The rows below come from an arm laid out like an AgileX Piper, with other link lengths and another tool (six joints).
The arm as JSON. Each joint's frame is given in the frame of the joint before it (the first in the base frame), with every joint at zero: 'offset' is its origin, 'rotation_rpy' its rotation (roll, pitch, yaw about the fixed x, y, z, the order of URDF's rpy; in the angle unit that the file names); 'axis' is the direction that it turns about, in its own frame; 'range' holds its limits. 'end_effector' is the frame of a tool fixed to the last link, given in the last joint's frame.
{
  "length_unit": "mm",
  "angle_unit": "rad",
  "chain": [
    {
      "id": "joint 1",
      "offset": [
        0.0,
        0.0,
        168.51
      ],
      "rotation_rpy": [
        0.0,
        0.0,
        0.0
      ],
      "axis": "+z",
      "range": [
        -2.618,
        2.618
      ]
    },
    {
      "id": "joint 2",
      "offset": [
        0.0,
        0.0,
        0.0
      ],
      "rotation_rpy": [
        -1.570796,
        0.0,
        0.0
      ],
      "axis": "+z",
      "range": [
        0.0,
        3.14
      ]
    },
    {
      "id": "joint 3",
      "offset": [
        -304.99,
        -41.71,
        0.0
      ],
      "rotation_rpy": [
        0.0,
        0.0,
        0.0
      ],
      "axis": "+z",
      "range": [
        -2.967,
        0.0
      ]
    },
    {
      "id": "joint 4",
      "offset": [
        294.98,
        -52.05,
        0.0
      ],
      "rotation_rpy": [
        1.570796,
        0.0,
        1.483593
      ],
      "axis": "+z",
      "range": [
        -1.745,
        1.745
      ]
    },
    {
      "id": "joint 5",
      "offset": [
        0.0,
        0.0,
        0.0
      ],
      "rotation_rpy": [
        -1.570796,
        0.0,
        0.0
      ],
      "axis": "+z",
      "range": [
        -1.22,
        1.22
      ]
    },
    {
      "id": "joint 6",
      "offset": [
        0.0,
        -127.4,
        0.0
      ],
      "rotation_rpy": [
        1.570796,
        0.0,
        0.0
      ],
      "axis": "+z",
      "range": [
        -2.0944,
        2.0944
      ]
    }
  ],
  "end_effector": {
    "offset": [
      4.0,
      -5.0,
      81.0
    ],
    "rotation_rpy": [
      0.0,
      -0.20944,
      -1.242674
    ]
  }
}
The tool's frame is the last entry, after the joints.
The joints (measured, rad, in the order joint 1, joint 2, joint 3, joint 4, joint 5, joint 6), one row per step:
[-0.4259 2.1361 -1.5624 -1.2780 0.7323 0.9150]
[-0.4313 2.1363 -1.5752 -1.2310 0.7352 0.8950]
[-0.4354 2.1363 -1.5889 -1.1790 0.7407 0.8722]
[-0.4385 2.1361 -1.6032 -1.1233 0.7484 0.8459]
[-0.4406 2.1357 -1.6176 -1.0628 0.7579 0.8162]
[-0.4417 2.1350 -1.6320 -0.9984 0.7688 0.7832]
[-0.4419 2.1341 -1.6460 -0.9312 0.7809 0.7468]
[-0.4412 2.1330 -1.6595 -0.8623 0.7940 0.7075]
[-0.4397 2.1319 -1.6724 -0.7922 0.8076 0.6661]
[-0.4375 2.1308 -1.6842 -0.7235 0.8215 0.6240]
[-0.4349 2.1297 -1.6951 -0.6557 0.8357 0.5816]
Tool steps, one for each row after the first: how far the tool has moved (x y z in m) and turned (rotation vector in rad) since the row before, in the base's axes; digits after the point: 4 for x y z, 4 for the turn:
[-0.0017 -0.0009 -0.0007 0.0270 -0.0112 -0.0190]
[-0.0015 0.0001 -0.0007 0.0297 -0.0109 -0.0196]
[-0.0013 0.0010 -0.0008 0.0318 -0.0094 -0.0188]
[-0.0010 0.0022 -0.0012 0.0354 -0.0082 -0.0178]
[-0.0006 0.0034 -0.0015 0.0386 -0.0071 -0.0156]
[-0.0002 0.0045 -0.0018 0.0413 -0.0053 -0.0124]
[0.0003 0.0057 -0.0019 0.0434 -0.0036 -0.0085]
[0.0009 0.0068 -0.0021 0.0454 -0.0025 -0.0044]
[0.0013 0.0076 -0.0022 0.0455 -0.0012 -0.0002]
[0.0017 0.0083 -0.0022 0.0460 -0.0006 0.0032]

